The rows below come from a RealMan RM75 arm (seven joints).
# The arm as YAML. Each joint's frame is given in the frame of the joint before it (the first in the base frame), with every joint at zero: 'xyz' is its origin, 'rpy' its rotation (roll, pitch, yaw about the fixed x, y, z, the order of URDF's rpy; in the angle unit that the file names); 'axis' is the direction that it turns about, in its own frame. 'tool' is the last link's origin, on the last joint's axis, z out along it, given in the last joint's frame.
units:
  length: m
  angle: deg
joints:
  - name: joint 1
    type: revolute
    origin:
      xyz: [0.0, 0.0, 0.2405]
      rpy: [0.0, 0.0, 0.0]
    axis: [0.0, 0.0, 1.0]
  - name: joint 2
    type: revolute
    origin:
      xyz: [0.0, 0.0, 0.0]
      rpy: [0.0, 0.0, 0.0]
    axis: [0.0, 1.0, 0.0]
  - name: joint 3
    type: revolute
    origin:
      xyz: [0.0, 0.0, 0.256]
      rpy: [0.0, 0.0, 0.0]
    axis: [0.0, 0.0, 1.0]
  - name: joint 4
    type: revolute
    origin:
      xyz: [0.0, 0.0, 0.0]
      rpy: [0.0, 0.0, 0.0]
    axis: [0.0, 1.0, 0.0]
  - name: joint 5
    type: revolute
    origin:
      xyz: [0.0, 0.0, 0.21]
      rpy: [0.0, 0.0, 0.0]
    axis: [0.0, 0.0, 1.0]
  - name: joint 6
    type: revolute
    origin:
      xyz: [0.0, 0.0, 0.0]
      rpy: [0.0, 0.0, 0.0]
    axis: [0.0, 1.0, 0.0]
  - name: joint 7
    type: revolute
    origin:
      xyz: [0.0, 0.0, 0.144]
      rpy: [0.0, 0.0, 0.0]
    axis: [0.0, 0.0, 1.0]
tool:
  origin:
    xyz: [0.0, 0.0, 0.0]
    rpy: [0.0, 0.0, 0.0]
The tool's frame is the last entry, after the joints.
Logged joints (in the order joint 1, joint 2, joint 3, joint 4, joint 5, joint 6, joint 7), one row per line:
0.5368 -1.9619 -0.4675 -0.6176 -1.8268 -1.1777 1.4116
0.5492 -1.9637 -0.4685 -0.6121 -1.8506 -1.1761 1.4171
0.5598 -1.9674 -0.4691 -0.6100 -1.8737 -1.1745 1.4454
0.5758 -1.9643 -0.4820 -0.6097 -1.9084 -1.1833 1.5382
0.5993 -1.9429 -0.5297 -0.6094 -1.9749 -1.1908 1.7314
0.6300 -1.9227 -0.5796 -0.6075 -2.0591 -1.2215 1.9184
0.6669 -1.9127 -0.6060 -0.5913 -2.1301 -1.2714 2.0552
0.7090 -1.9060 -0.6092 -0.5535 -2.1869 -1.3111 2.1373
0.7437 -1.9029 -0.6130 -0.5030 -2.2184 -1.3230 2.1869
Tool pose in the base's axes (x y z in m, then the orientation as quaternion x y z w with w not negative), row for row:
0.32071 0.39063 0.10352 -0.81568 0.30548 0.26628 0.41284
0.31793 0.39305 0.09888 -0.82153 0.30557 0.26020 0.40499
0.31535 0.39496 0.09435 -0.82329 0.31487 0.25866 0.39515
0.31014 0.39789 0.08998 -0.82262 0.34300 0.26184 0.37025
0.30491 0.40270 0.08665 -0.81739 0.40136 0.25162 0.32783
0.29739 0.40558 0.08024 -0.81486 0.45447 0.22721 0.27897
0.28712 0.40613 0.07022 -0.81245 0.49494 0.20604 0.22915
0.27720 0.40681 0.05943 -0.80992 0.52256 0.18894 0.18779
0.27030 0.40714 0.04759 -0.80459 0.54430 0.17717 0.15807
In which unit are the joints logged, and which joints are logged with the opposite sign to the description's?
The joints are logged in radians. Opposite sign: joint 2.
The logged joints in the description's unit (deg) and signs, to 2 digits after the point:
30.76 112.41 -26.79 -35.39 -104.67 -67.48 80.88
31.47 112.51 -26.84 -35.07 -106.03 -67.39 81.19
32.07 112.72 -26.88 -34.95 -107.36 -67.29 82.82
32.99 112.55 -27.62 -34.93 -109.34 -67.80 88.13
34.34 111.32 -30.35 -34.92 -113.15 -68.23 99.20
36.10 110.16 -33.21 -34.81 -117.98 -69.99 109.92
38.21 109.59 -34.72 -33.88 -122.05 -72.85 117.75
40.62 109.21 -34.90 -31.71 -125.30 -75.12 122.46
42.61 109.03 -35.12 -28.82 -127.10 -75.80 125.30

